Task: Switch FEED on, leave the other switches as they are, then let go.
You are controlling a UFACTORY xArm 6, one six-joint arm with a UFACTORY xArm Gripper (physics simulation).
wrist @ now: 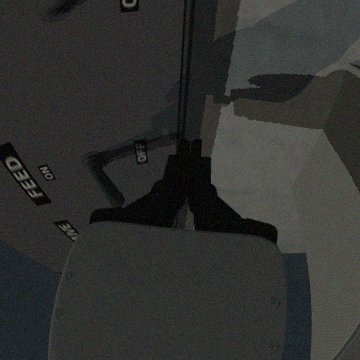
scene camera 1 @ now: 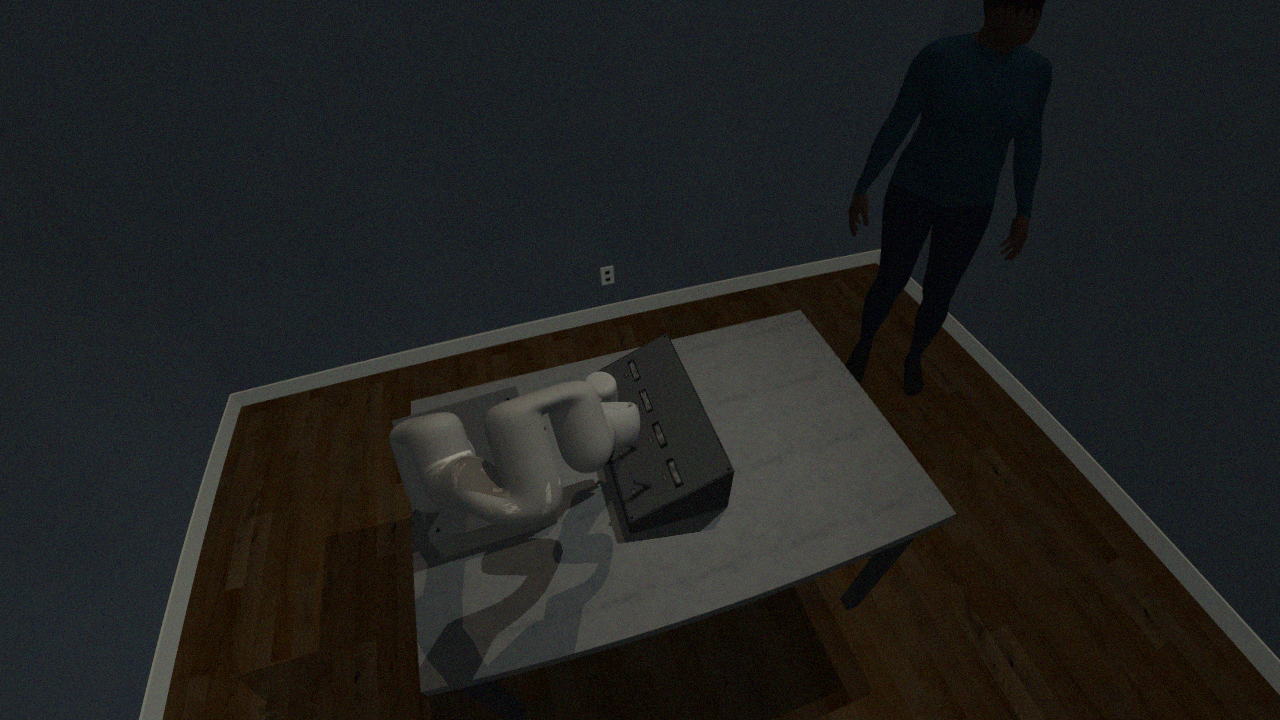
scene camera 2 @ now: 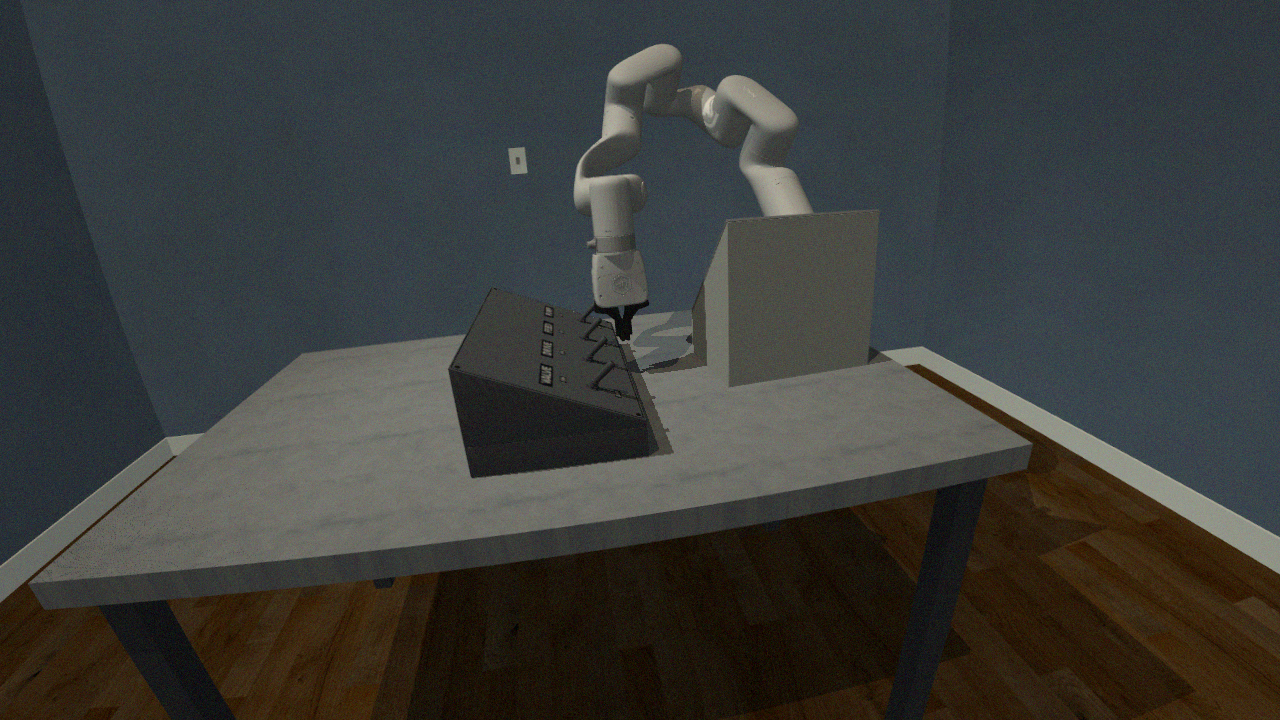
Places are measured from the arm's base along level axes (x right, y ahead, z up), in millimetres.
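Pixels of known places: gripper, fingertip midpoint: [wrist: 190,153] [scene camera 2: 624,339]; arm's base at its link origin: [scene camera 2: 804,252].
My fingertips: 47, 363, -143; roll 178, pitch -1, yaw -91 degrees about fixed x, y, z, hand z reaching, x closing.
Observation:
Ahead of a thing's pixels: the offset from my fingertips to its top centre, as dx, dy, dz. "spot": to the spot under its first point. Level surfaces: height alone.
A dark sloped switch panel [scene camera 1: 689,420] [scene camera 2: 501,331] [wrist: 75,100] stands on the table. The FEED label @[+8, +144, +45] [wrist: 25,172] marks the second switch from the far end in scene camera 2. The FEED lever @[-1, +62, +51] [scene camera 2: 594,328] [wrist: 107,179] leans toward its OFF label @[spot: -3, +41, -4] [wrist: 141,151], away from its ON label @[spot: +5, +120, +30] [wrist: 46,172]. The other levers in scene camera 2 lean the same way. My gripper [scene camera 2: 624,336] [wrist: 190,153] is shut and empty, pointing down at the panel's front edge, on the OFF side of the FEED lever and apart from it. The arm hides it in scene camera 1.
The DRIVE label @[-112, +156, +45] [wrist: 67,230] is partly covered by the gripper body. A tall pale block [scene camera 2: 796,295] stands near the arm base on the table @[dz -77] [scene camera 1: 805,429] [scene camera 2: 313,465]. A person [scene camera 1: 966,143] stands beyond the table's far right corner in scene camera 1.

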